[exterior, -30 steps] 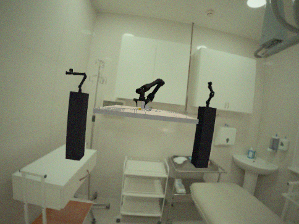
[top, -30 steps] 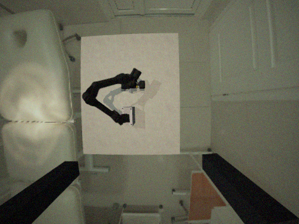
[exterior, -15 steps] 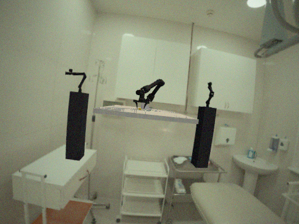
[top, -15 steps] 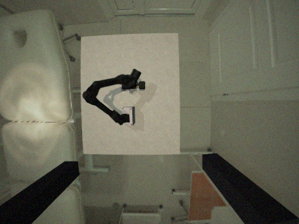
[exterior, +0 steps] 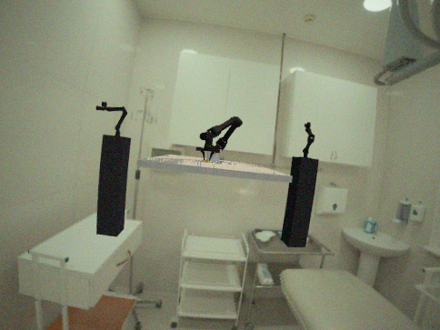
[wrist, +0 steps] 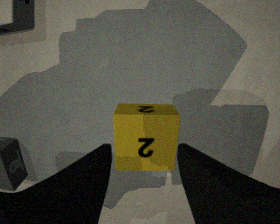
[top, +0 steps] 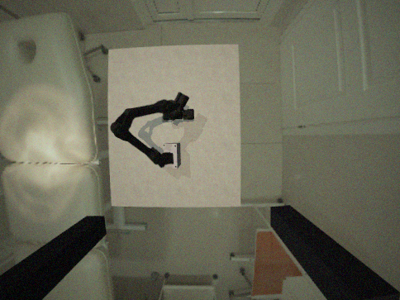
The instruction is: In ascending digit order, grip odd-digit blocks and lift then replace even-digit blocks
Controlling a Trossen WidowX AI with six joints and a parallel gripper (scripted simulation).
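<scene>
My gripper tip is 1 cm short of the yellow block. From my gripper tip the other things lie so: white block 9 cm ahead, 8 cm to the left; then grey block 1 cm behind, 11 cm to the left.
</scene>
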